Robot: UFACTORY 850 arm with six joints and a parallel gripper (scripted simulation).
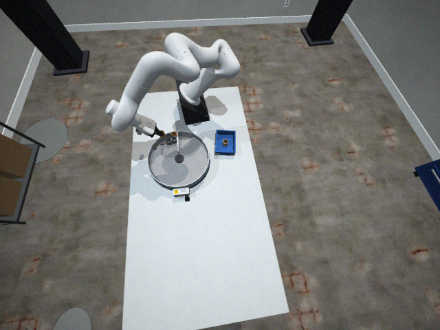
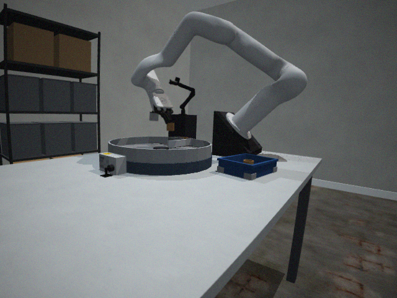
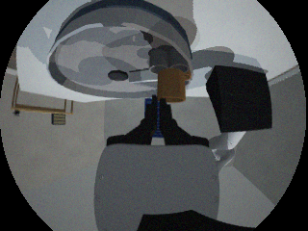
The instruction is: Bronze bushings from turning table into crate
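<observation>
Now: hand 60 mm short of the crate, 440 mm to the right of it and 150 mm above it. Also, from my hand: round turning table 150 mm ahead, 90 mm to the left, 120 mm below.
</observation>
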